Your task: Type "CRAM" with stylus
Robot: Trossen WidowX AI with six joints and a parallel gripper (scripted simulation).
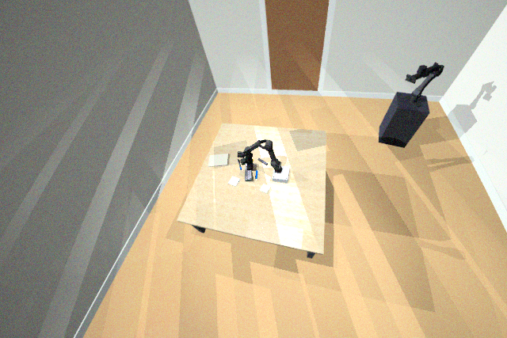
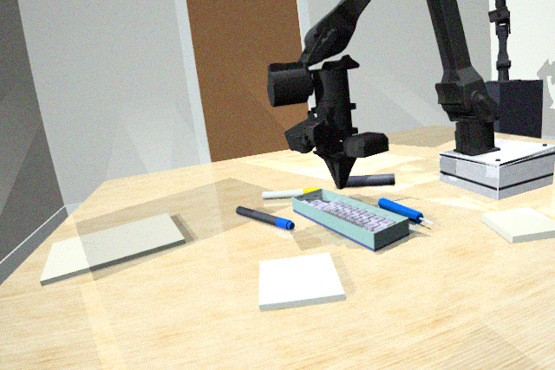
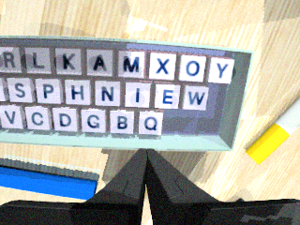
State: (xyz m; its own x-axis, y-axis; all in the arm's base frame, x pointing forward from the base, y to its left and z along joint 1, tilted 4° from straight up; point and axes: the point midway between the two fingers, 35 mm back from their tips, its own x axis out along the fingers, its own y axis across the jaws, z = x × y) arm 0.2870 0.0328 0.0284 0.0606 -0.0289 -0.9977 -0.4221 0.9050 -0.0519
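My gripper tip is now 50 mm to the right of the keyboard, 20 mm above it and 10 mm short of it. Round my gripper tip: stylus tip 120 mm to the left, 100 mm behind, 30 mm below; then blue stylus 90 mm to the left, 90 mm behind, 30 mm below.
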